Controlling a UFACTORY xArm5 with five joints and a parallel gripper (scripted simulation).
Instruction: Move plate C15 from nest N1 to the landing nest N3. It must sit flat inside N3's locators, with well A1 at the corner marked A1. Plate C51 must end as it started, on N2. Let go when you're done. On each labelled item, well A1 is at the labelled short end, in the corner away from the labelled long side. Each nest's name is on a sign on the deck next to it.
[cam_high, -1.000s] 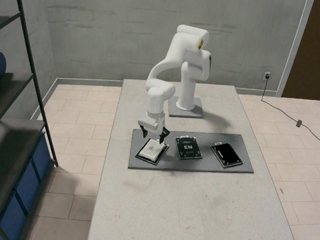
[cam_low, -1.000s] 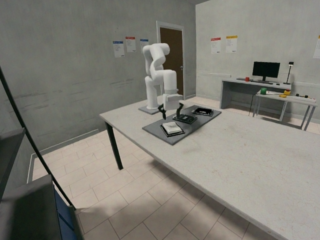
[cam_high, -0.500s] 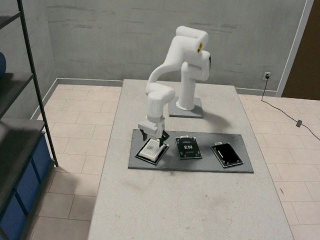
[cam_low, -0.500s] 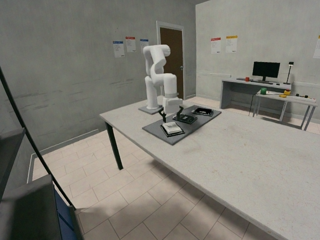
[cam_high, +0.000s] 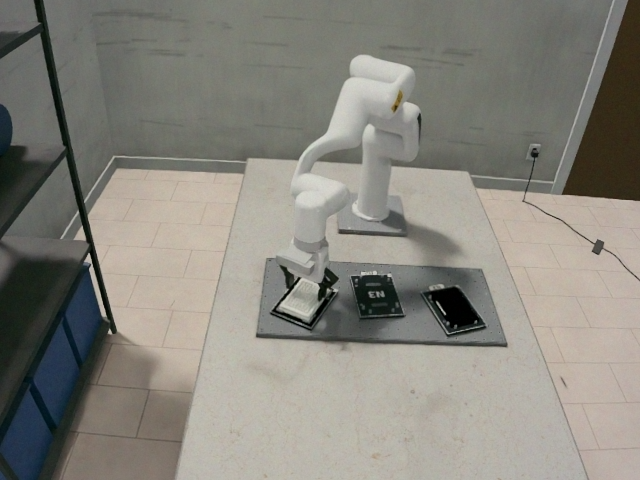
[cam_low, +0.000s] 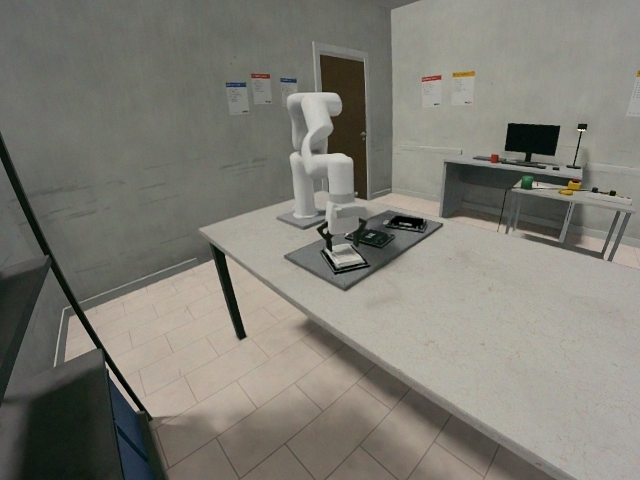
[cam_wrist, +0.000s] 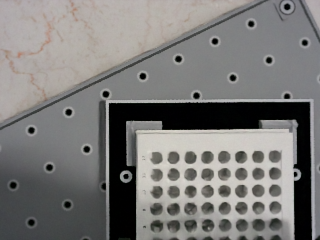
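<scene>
My gripper is now 30 mm above the white plate. The rest, counted from my hand: black plate (20 mm ahead, 400 mm to the left, 30 mm below); then nest N3 (30 mm behind, 190 mm to the left, 50 mm below).
</scene>
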